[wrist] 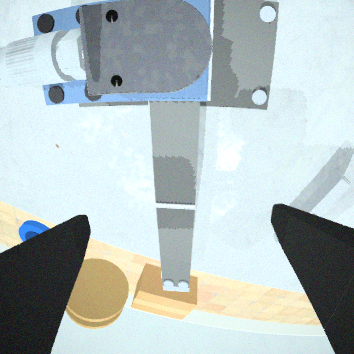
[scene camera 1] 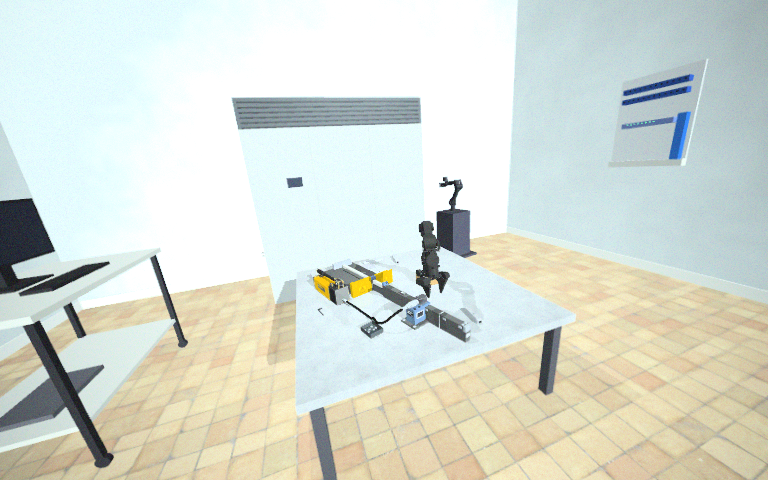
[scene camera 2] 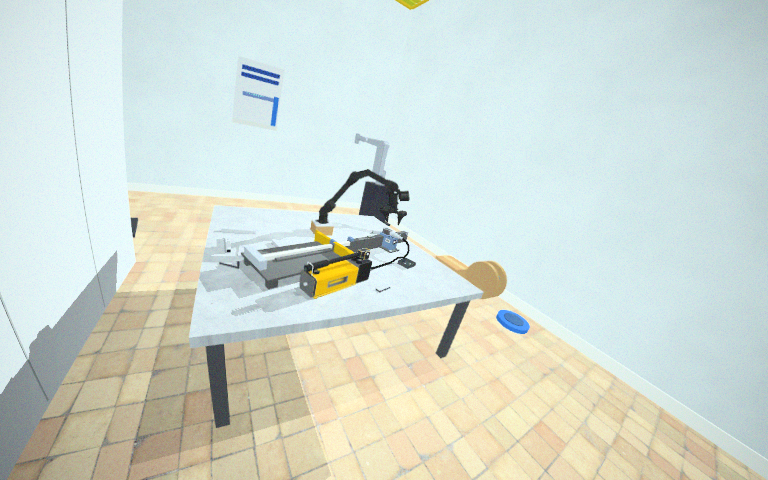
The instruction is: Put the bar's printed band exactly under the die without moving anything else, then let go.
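Seen in the pictures: gripper, fingertip midpoint: [wrist: 180, 219] [scene camera 1: 434, 295] [scene camera 2: 392, 223]; arm's base, link origin: [scene camera 2: 322, 221].
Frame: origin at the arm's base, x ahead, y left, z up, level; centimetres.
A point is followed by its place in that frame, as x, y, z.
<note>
The long dark grey bar [scene camera 1: 453, 323] @(27.4, 50.4, -0.3) [scene camera 2: 365, 242] @(33.1, 10.8, -1.3) [wrist: 174, 135] @(27.7, 36.0, 0.7) lies through the blue press [scene camera 1: 416, 314] @(35.8, 34.4, -0.7) [scene camera 2: 389, 242] @(36.0, 28.3, -1.4). A thin white band [scene camera 1: 440, 318] @(28.6, 43.3, -1.1) [wrist: 175, 206] @(26.8, 42.2, 0.8) crosses the bar on the stretch sticking out past the press, apart from the press's grey rounded head [wrist: 150, 47] @(29.1, 30.4, 5.1). The die itself is hidden under the head in the wrist view, as is the bar's top there. My gripper [scene camera 1: 434, 293] @(26.6, 37.3, 7.5) [scene camera 2: 394, 217] @(26.6, 37.3, 7.5) [wrist: 180, 219] @(26.6, 37.3, 7.5) is open and empty, raised above the bar, with its fingers spread to either side of it in the wrist view.
A black cable runs from the yellow unit [scene camera 1: 324, 287] @(63.7, -22.9, -0.1) [scene camera 2: 334, 281] @(64.8, -30.2, -1.6) to the press, near a small dark control box [scene camera 1: 372, 328] @(54.8, 23.7, -6.7) [scene camera 2: 406, 263] @(54.5, 26.8, -6.9). Yellow panels [scene camera 1: 361, 286] @(43.8, -11.5, -1.2) stand along the bar's far part. A hex key [scene camera 1: 320, 311] @(71.7, -7.1, -6.2) [scene camera 2: 383, 289] @(71.9, -8.0, -6.2) lies on the table [scene camera 1: 351, 362] @(72.2, 38.9, -6.8) [scene camera 2: 430, 288] @(80.0, 17.5, -6.8).
</note>
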